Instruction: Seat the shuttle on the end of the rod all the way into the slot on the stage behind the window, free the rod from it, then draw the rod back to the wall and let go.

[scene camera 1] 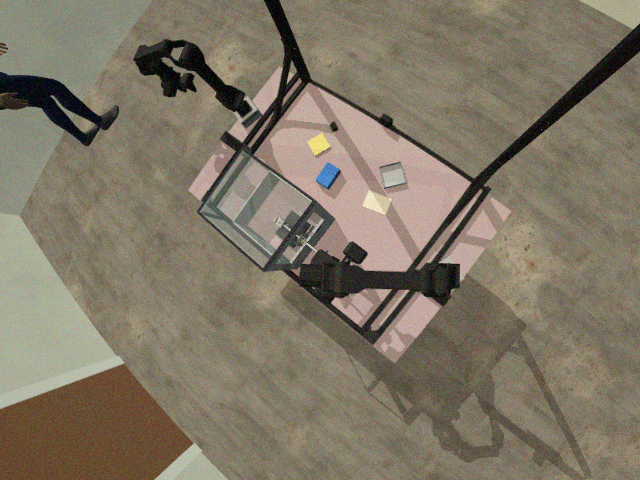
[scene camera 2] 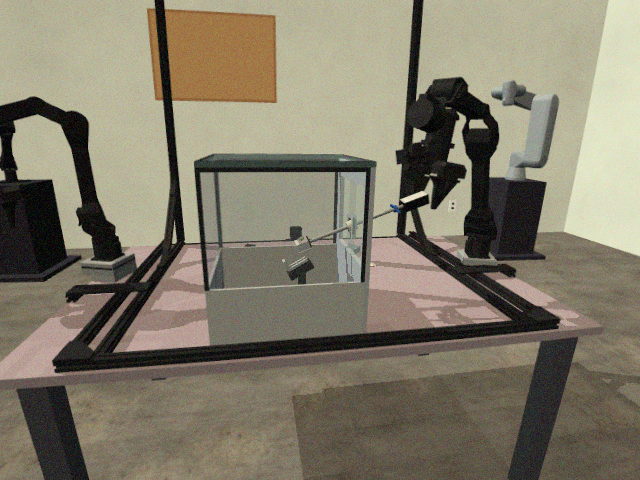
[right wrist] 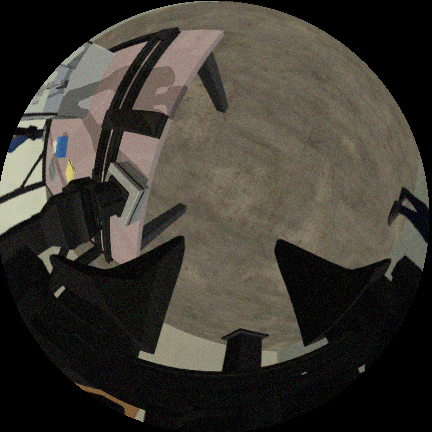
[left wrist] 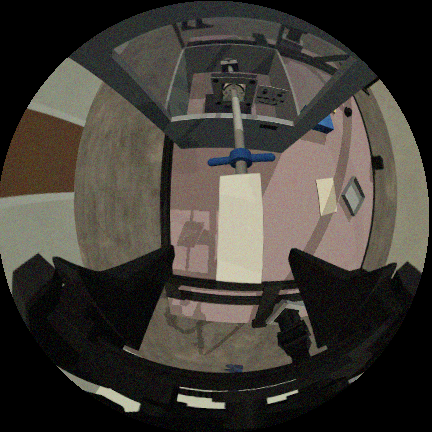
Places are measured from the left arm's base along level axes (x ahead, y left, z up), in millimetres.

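Pixels of known places: left gripper, fingertip midpoint: [scene camera 2: 423, 206] [left wrist: 233, 253]; right gripper, fingertip midpoint: [scene camera 1: 191, 91] [right wrist: 231, 243]; left arm's base at its link origin: [scene camera 2: 477, 255] [right wrist: 42, 132] [left wrist: 286, 315]; right arm's base at its link origin: [scene camera 1: 244, 109] [scene camera 2: 108, 257] [right wrist: 114, 195].
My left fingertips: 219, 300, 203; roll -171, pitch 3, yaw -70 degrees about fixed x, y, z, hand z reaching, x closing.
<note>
Ahead of a thing's pixels: the offset from my left fingertips to its middle, as dx, dy, dz. "pt": to the spot under its first point.
The rod [scene camera 1: 310, 246] [scene camera 2: 328, 234] [left wrist: 237, 117] slants through the round port in the case's wall. It carries a blue cross collar @[+65, +21, -5] [scene camera 2: 394, 208] [left wrist: 241, 157] and a pale block handle @[+21, +4, +11] [scene camera 2: 414, 199] [left wrist: 240, 220] outside. The small pale shuttle @[+261, +99, -79] [scene camera 1: 279, 222] [scene camera 2: 302, 243] is at its inner end, tilted, above and apart from the dark slotted stage [scene camera 2: 299, 267] in scene camera 2. My left gripper [scene camera 1: 338, 256] [scene camera 2: 420, 201] [left wrist: 233, 253] is open at the handle, with gaps on both sides of it in the left wrist view. My right gripper [scene camera 1: 180, 89] [right wrist: 231, 243] is open and empty, off the table.
The glass-sided case @[pt +264, +234, -182] [scene camera 2: 286, 315] stands on the pink table. A blue block @[+362, -139, -222] [scene camera 1: 328, 175], yellow block @[+510, -182, -236] [scene camera 1: 318, 144], cream block @[+158, -241, -240] [scene camera 1: 376, 202] and grey tray @[+215, -354, -232] [scene camera 1: 393, 175] lie beyond it. Black frame rails [scene camera 2: 330, 342] and uprights [scene camera 2: 414, 62] surround the table's work area.
</note>
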